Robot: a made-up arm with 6 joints. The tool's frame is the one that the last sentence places.
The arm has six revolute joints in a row. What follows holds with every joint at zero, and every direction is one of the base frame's. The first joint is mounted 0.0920 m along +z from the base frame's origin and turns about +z. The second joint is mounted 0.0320 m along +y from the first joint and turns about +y. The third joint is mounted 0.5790 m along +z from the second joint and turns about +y. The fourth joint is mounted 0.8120 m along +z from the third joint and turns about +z. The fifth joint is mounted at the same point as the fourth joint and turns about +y. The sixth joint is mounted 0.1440 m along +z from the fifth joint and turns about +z. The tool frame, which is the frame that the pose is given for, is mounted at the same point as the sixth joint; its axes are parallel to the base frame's.
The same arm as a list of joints. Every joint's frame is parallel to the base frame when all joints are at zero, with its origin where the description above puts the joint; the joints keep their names.
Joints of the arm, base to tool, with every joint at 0 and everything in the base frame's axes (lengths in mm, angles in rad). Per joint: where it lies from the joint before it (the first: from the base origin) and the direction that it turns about. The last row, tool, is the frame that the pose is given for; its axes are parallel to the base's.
joint 1: axis +z offset 0.0 0.0 92.0
joint 2: axis +y offset 0.0 32.0 0.0
joint 3: axis +y offset 0.0 0.0 579.0
joint 4: axis +z offset 0.0 0.0 812.0
joint 5: axis +y offset 0.0 0.0 0.0
joint 6: axis +z offset 0.0 0.0 144.0
tool: offset 0.0 0.0 0.0

